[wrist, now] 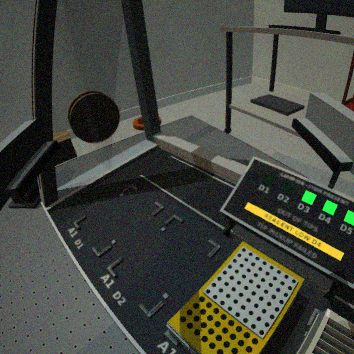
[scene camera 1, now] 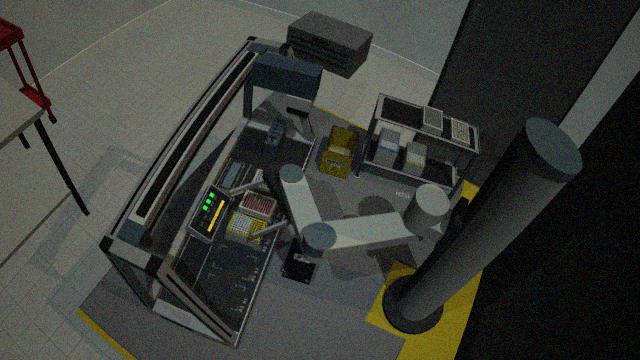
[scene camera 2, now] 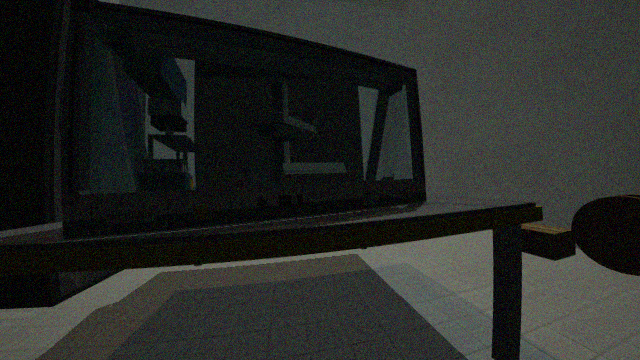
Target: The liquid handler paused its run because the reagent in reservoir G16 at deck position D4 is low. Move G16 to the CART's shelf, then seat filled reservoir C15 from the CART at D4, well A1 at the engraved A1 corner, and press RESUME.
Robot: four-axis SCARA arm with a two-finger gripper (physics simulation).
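Pixels of known places: gripper, fingertip midpoint: (wrist: 169, 115) (scene camera 1: 240, 214) (scene camera 2: 311, 134); arm's base, link origin: (scene camera 1: 413, 305).
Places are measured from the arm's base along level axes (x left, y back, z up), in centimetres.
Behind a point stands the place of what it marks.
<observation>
My gripper (scene camera 1: 258, 208) (wrist: 169, 115) {y -64.6, x 15.5, z 30.3 cm} is open and empty, its two fingers wide apart over the handler's deck. The ribbed, reddish reservoir at D4 (scene camera 1: 257, 204) {y -70.1, x -3.5, z 7.8 cm} lies below and between the fingers in scene camera 1; a ribbed corner of it (wrist: 334, 336) {y -73.3, x -0.3, z 8.8 cm} shows at the wrist view's lower right. The status panel (scene camera 1: 209, 212) {y -80.4, x 12.9, z 14.0 cm} (wrist: 295, 220) {y -79.3, x 12.2, z 13.3 cm} reads REAGENT LOW D4. The cart (scene camera 1: 400, 111) {y -38.7, x -53.1, z 36.3 cm} has a grey-white item (scene camera 1: 433, 120) {y -25.3, x -53.9, z 39.2 cm} and a white gridded item (scene camera 1: 460, 131) {y -13.2, x -58.1, z 37.7 cm} on top; which is C15 I cannot tell. The RESUME button cannot be made out.
A yellow tip rack (scene camera 1: 246, 226) {y -66.3, x 9.8, z 13.6 cm} (wrist: 252, 290) {y -68.2, x 9.4, z 13.5 cm} stands beside the reservoir, at D3. A white labware piece beyond it is partly hidden by the arm. Two boxes (scene camera 1: 388, 145) {y -37.8, x -47.9, z 21.6 cm} (scene camera 1: 415, 157) {y -25.6, x -52.5, z 18.3 cm} stand on the cart's lower shelf. A yellow waste bin (scene camera 1: 336, 164) {y -53.8, x -37.4, z 8.8 cm} and black box (scene camera 1: 299, 266) {y -44.5, x 9.7, z 6.3 cm} stand near the deck.
</observation>
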